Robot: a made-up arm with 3 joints.
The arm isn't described. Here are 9 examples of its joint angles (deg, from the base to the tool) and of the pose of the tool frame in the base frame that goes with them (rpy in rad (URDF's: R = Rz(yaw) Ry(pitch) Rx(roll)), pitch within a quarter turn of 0, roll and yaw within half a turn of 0; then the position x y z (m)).
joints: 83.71 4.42 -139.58
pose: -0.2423 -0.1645 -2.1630 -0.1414 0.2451 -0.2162
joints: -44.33 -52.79 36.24
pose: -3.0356 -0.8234 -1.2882 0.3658 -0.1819 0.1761
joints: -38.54 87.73 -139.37
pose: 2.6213 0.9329 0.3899 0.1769 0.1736 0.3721
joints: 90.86 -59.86 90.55
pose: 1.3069 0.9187 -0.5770 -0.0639 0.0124 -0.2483
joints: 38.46 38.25 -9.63
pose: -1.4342 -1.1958 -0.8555 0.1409 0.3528 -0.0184
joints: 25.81 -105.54 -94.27
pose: 1.3853 0.0385 1.8715 0.1495 -0.0978 -0.0635
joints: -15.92 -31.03 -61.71
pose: 0.1286 -0.5522 2.4712 0.4283 0.0019 0.0742
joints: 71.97 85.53 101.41
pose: -2.1229 -0.2256 1.6466 -0.0792 0.3151 0.1056
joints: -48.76 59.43 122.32
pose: 3.1009 -0.6668 0.3962 0.2609 0.0959 0.4335
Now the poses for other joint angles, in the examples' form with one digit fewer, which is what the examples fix.
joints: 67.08 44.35 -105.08
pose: -0.672 -0.087 -1.983 -0.059 0.356 -0.069
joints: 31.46 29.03 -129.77
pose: -0.291 0.535 -2.604 0.210 0.345 -0.036
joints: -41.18 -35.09 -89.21
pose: -0.163 0.043 2.196 0.413 -0.132 0.193
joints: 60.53 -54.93 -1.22
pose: 2.304 -0.224 0.895 0.089 0.076 -0.233
